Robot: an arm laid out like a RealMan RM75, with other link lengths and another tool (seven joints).
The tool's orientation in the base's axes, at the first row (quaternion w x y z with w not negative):
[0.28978 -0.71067 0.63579 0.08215]
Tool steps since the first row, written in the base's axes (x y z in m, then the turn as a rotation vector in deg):
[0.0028 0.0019 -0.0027 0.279 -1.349 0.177]
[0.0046 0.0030 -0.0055 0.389 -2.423 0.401]
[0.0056 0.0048 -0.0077 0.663 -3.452 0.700]
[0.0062 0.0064 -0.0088 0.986 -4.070 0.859]
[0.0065 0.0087 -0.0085 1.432 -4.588 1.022]
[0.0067 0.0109 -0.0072 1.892 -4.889 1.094]
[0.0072 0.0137 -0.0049 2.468 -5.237 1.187]
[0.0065 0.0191 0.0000 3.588 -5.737 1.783]
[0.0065 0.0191 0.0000 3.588 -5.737 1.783]
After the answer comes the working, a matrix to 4 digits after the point.
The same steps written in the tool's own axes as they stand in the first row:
[0.0002 -0.0019 0.0039 1.119 -0.288 -0.771]
[0.0009 -0.0028 0.0072 1.949 -0.436 -1.481]
[0.0006 -0.0031 0.0102 2.734 -0.764 -2.188]
[-0.0001 -0.0033 0.0121 3.243 -1.106 -2.556]
[-0.0022 -0.0038 0.0131 3.687 -1.568 -2.845]
[-0.0046 -0.0044 0.0132 3.991 -2.021 -2.944]
[-0.0081 -0.0057 0.0129 4.347 -2.589 -3.054]
[-0.0152 -0.0066 0.0115 4.685 -3.826 -3.519]
[-0.0152 -0.0066 0.0115 4.685 -3.826 -3.519]

The tool's axes in the first row as the columns of a matrix, in the base's axes (rounded; the answer above uses it unrounded):
[0.1780 -0.9513 0.2517]
[-0.8561 -0.0236 0.5163]
[-0.4852 -0.3074 -0.8186]

